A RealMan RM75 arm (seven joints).
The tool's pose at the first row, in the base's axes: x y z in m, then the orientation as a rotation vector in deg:
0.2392 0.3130 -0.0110 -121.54 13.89 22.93
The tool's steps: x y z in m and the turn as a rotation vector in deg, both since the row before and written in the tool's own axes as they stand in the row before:
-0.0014 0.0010 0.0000 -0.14 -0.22 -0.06
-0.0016 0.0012 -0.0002 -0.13 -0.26 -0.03
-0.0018 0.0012 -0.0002 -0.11 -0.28 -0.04
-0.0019 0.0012 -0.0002 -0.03 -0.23 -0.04
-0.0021 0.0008 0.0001 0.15 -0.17 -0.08
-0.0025 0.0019 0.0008 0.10 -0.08 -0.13
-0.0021 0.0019 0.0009 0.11 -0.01 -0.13
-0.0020 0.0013 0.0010 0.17 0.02 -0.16
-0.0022 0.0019 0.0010 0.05 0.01 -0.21
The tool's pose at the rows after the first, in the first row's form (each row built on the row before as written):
0.2376 0.3125 -0.0112 -121.63 13.68 23.15
0.2358 0.3117 -0.0114 -121.69 13.48 23.43
0.2338 0.3109 -0.0115 -121.73 13.26 23.72
0.2317 0.3101 -0.0116 -121.70 13.08 23.94
0.2295 0.3097 -0.0115 -121.51 12.92 24.04
0.2264 0.3093 -0.0124 -121.40 12.75 24.03
0.2237 0.3090 -0.0135 -121.29 12.62 23.94
0.2212 0.3091 -0.0143 -121.13 12.49 23.79
0.2184 0.3089 -0.0155 -121.09 12.28 23.65

